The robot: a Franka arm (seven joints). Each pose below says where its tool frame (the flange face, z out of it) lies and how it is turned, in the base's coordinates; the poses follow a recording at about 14 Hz.
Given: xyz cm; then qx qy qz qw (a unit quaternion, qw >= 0).
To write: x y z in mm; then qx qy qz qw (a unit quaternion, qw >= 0). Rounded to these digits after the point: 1 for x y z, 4 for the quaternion.
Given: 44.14 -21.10 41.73 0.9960 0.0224 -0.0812 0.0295
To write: 441.4 -211.0 417.3 0.9960 0.0224 -0.0812 0.0295
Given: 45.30 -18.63 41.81 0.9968 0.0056 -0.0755 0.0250
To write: 453.0 -186.3 418.1 0.9968 0.0056 -0.0755 0.0250
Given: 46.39 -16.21 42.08 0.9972 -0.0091 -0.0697 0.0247
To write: 463.9 -162.1 420.8 0.9972 -0.0091 -0.0697 0.0247
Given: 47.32 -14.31 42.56 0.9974 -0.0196 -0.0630 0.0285
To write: 473.2 -143.1 425.6 0.9974 -0.0196 -0.0630 0.0285
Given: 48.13 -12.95 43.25 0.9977 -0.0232 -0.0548 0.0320
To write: 481.3 -129.5 432.5 0.9977 -0.0232 -0.0548 0.0320
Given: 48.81 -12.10 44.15 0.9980 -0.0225 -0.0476 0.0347
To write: 488.1 -121.0 441.5 0.9980 -0.0225 -0.0476 0.0347
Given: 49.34 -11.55 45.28 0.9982 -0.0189 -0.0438 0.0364
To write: 493.4 -115.5 452.8 0.9982 -0.0189 -0.0438 0.0364
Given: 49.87 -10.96 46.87 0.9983 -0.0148 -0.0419 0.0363
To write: 498.7 -109.6 468.7 0.9983 -0.0148 -0.0419 0.0363
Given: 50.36 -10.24 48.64 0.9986 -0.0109 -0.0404 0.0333
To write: 503.6 -102.4 486.4 0.9986 -0.0109 -0.0404 0.0333
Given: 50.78 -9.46 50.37 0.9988 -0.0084 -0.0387 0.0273
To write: 507.8 -94.6 503.7 0.9988 -0.0084 -0.0387 0.0273
